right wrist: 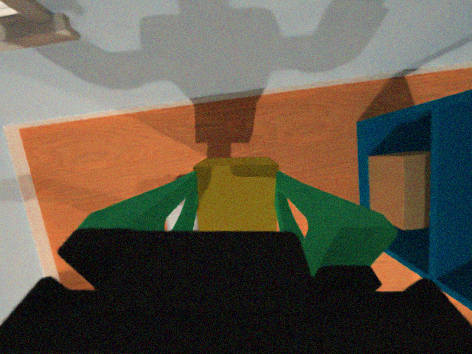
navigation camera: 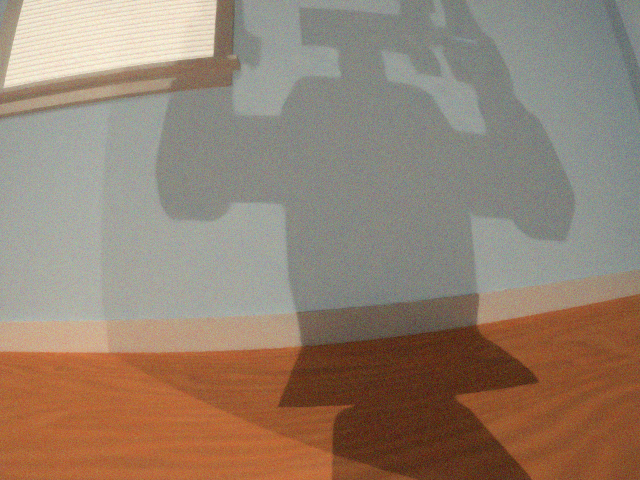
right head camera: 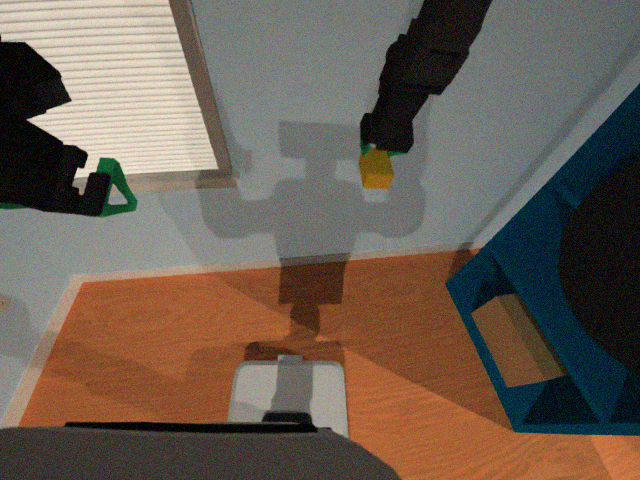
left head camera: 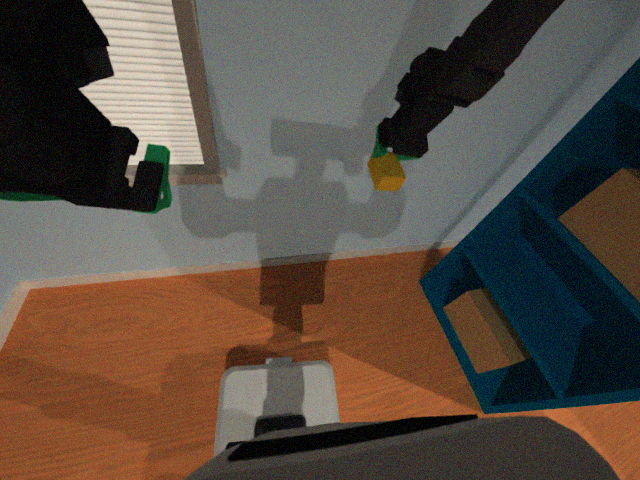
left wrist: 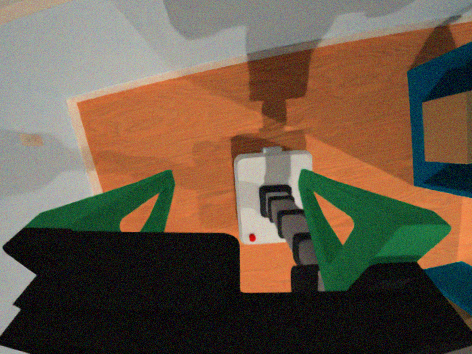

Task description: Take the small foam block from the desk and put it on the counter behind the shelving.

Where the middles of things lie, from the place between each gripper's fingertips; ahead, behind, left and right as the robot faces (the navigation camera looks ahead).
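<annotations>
There's a small yellow foam block [right head camera: 376, 170] here, 23 cm ahead of my left hand, 9 cm below it and 45 cm to the right of it. As for my right hand, the block is 20 mm below it and 30 mm behind it.
</annotations>
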